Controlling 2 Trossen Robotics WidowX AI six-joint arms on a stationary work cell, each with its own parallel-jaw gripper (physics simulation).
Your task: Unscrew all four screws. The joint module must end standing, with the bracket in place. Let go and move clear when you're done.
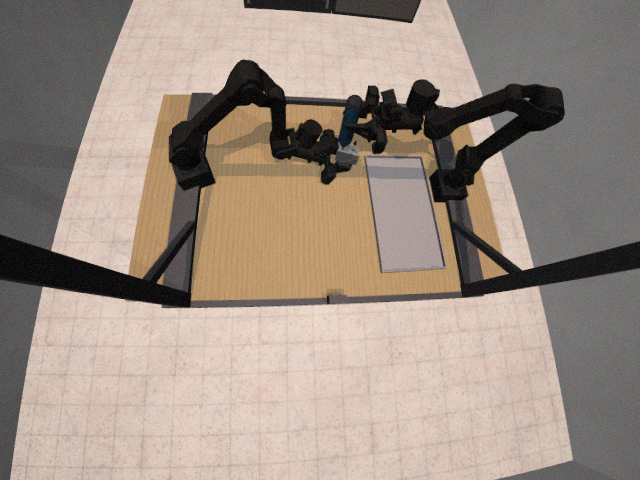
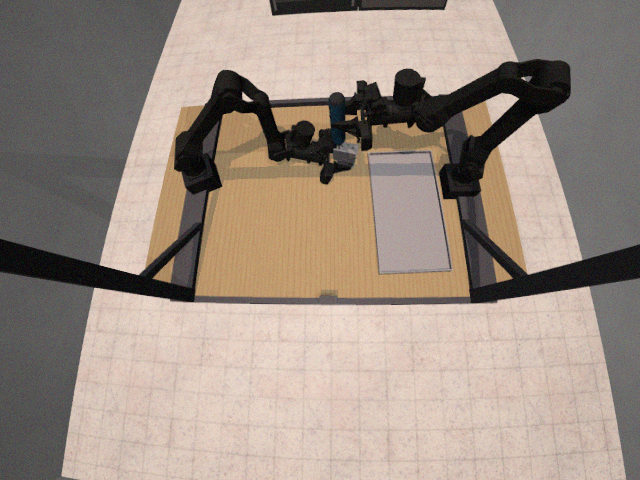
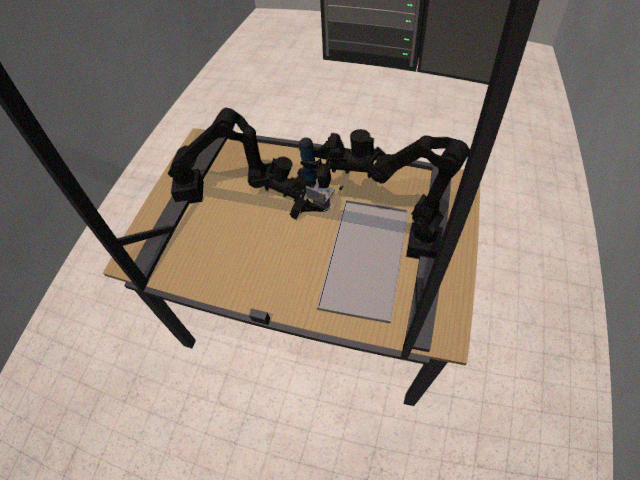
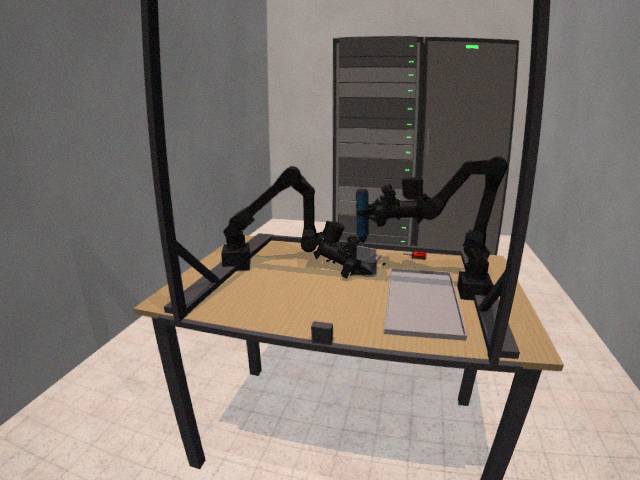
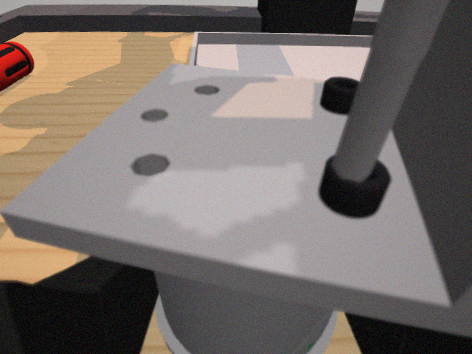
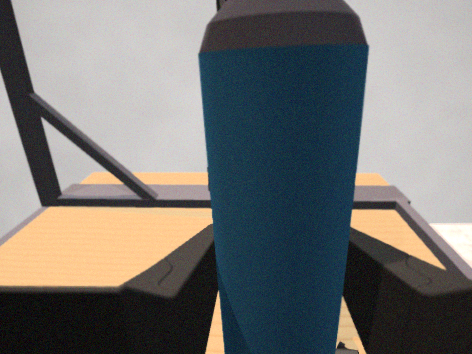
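Seen in the pictures: left gripper, fingertip midpoint: (image 3: pixel 326 203) (image 4: pixel 373 270); right gripper, fingertip midpoint: (image 1: pixel 343 119) (image 2: pixel 330 118) (image 3: pixel 302 157) (image 4: pixel 357 210) (image 6: pixel 274 233); left arm's base, link origin: (image 1: pixel 189 163) (image 2: pixel 196 169) (image 3: pixel 184 180) (image 4: pixel 235 248); right arm's base, link origin: (image 1: pixel 452 182) (image 2: pixel 462 177) (image 3: pixel 425 236) (image 4: pixel 476 278).
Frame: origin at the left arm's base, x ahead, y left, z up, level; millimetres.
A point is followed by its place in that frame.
The grey bracket (image 1: pixel 347 153) @(x 456, y -167, z 35 mm) (image 2: pixel 345 151) @(x 462, y -169, z 36 mm) (image 3: pixel 318 193) @(x 468, y -178, z 31 mm) (image 4: pixel 366 253) @(x 460, y -171, z 16 mm) (image 5: pixel 240 145) @(x 475, y -135, z -8 mm) lies on the upright joint module (image 5: pixel 245 300) @(x 454, y -127, z -28 mm). Two black screws show on it, a near one (image 5: pixel 355 195) @(x 451, y -142, z -3 mm) and a far one (image 5: pixel 340 94) @(x 479, y -163, z -3 mm); three round holes are at its left. My left gripper (image 4: pixel 364 266) @(x 494, y -148, z -61 mm) is shut on the module below the bracket. My right gripper (image 4: pixel 362 212) @(x 430, y -139, z 161 mm) (image 6: pixel 274 233) @(x 430, y -139, z 161 mm) is shut on the blue screwdriver (image 1: pixel 349 122) @(x 433, y -162, z 174 mm) (image 2: pixel 337 111) @(x 438, y -166, z 208 mm) (image 3: pixel 307 153) @(x 445, y -167, z 202 mm) (image 4: pixel 362 198) @(x 440, y -166, z 210 mm) (image 6: pixel 285 150) @(x 463, y -155, z 207 mm), held upright above the bracket. Its grey shaft (image 5: pixel 387 75) meets the near screw's head.
A shallow grey tray (image 1: pixel 412 269) @(x 508, y -568, z -59 mm) (image 4: pixel 423 335) @(x 512, y -573, z -67 mm) lies to the right of the module. A red-handled tool (image 4: pixel 419 255) @(x 715, y -52, z -54 mm) (image 5: pixel 12 64) @(x 714, y -52, z -55 mm) lies on the table behind the tray. A tiny dark piece (image 3: pixel 340 188) @(x 555, y -84, z -65 mm) (image 4: pixel 383 264) @(x 555, y -82, z -69 mm) lies right of the module. Dark frame rails edge the table.
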